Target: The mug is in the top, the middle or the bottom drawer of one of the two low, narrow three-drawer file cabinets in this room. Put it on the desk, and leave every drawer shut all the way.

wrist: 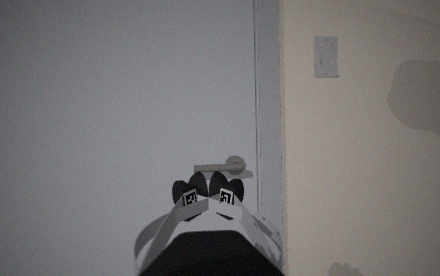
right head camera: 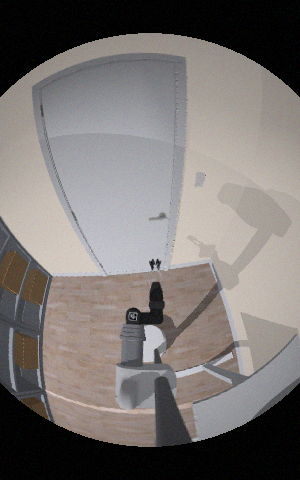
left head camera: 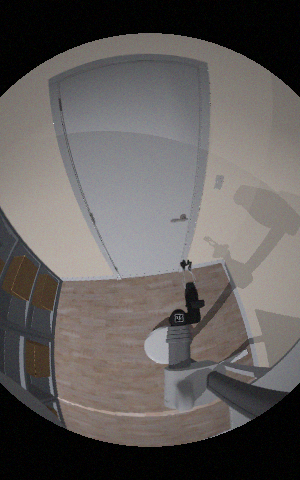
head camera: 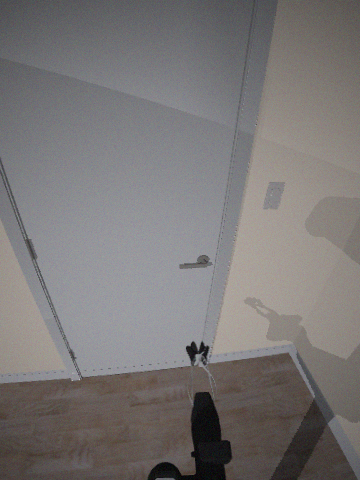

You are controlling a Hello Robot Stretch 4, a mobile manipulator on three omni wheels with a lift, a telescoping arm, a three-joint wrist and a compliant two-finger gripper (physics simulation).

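Places are measured from the robot's base along level axes (x ahead, y left, z up), in metres.
Pixels of known places: gripper, fingertip midpoint: (wrist: 208, 186) (right head camera: 154, 258) (left head camera: 184, 259) (head camera: 197, 342); robot's base, origin of the base link: (right head camera: 145, 341) (left head camera: 164, 343).
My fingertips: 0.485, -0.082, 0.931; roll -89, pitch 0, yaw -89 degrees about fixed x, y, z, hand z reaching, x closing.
Note:
For each thing: its top centre in the pictures, then the offset to it from my fingertips, as dx, dy, dz. "spot": a spot on its surface instead.
- door handle, surface spot: (wrist: 215, 167) spot: +0.381, -0.011, -0.032
- closed door, surface spot: (head camera: 125, 200) spot: +0.397, +0.252, +0.256
- wall plate, middle of its top: (wrist: 326, 36) (head camera: 277, 182) (right head camera: 200, 172) (left head camera: 220, 175) +0.488, -0.335, +0.318
My gripper (head camera: 198, 349) (left head camera: 186, 264) (right head camera: 155, 264) (wrist: 208, 186) is shut, its dark fingertips close together with no object between them. It is held out in front of the grey door, and in the wrist view it overlaps the area just below the door handle (wrist: 215, 167). The mug and the two file cabinets do not show in these views. A pale grey surface (right head camera: 260, 395) at the lower right of the right head view may be part of the desk; I cannot tell for sure.
The closed door (head camera: 125, 200) (left head camera: 135, 175) (right head camera: 115, 175) stands ahead, with a wall plate (head camera: 274, 195) (wrist: 326, 56) to its right. A dark shelf unit with brown boxes (left head camera: 45, 291) (right head camera: 34, 286) stands at the left. A white rounded thing (left head camera: 156, 345) shows low beside my arm.

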